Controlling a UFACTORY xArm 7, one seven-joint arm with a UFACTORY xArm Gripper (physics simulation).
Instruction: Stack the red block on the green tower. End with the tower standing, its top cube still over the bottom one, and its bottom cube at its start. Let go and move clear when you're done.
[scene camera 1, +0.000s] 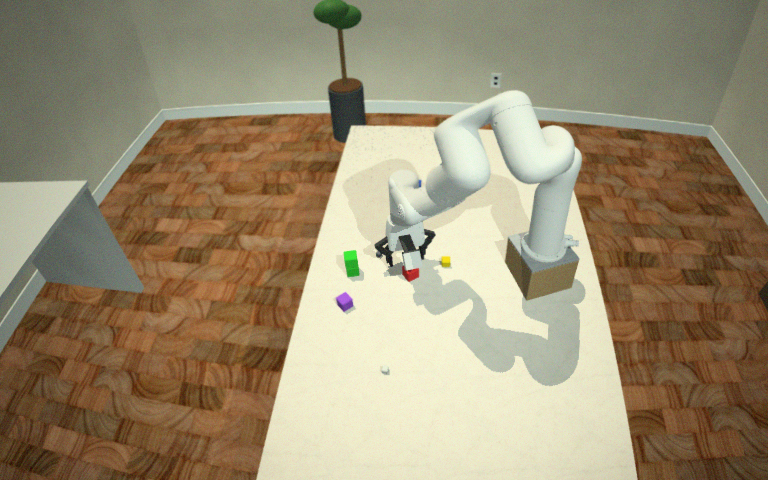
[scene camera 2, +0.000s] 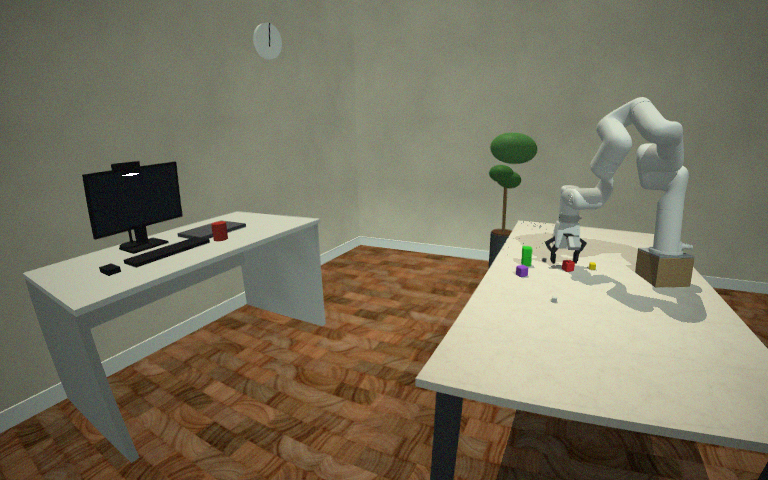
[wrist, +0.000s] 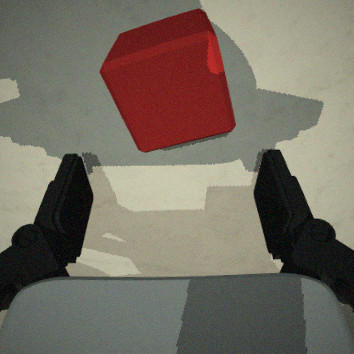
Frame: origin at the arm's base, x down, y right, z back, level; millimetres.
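Where they show: gripper, fingertip midpoint: (scene camera 2: 563, 262) (wrist: 172, 172); arm's base, origin of the base link: (scene camera 1: 543, 247) (scene camera 2: 665, 251).
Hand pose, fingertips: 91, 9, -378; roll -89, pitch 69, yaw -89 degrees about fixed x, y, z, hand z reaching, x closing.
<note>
Each offset is from my fingertips to the centre of the thing, as dx, dy, dz.
The red block @(-6, -48, +18) (scene camera 1: 411, 273) (scene camera 2: 568, 266) (wrist: 170, 95) sits on the table, slightly turned relative to the fingers. The green tower @(-40, -47, -146) (scene camera 1: 351, 263) (scene camera 2: 526, 256) is two stacked cubes, standing upright near the table's left edge; it does not show in the wrist view. My gripper (scene camera 1: 405, 262) (scene camera 2: 565, 261) (wrist: 172, 172) is wide open and empty, pointing down low over the table. In the wrist view the red block lies beyond the fingertips, between their lines and not between the pads. In scene camera 1 the gripper partly hides its rear.
A purple cube @(-5, -167, -146) (scene camera 1: 344, 301) (scene camera 2: 521, 271) lies near the tower. A yellow cube @(+0, +2, +113) (scene camera 1: 446, 261) (scene camera 2: 592, 266) is right of the red block. A small pale cube @(+4, -355, -16) (scene camera 1: 384, 369) (scene camera 2: 553, 300) is nearer the front. A small dark piece @(+5, +21, -80) (scene camera 2: 544, 259) lies beside the gripper. A blue cube @(-6, +323, +2) (scene camera 1: 419, 183) shows partly behind the arm.
</note>
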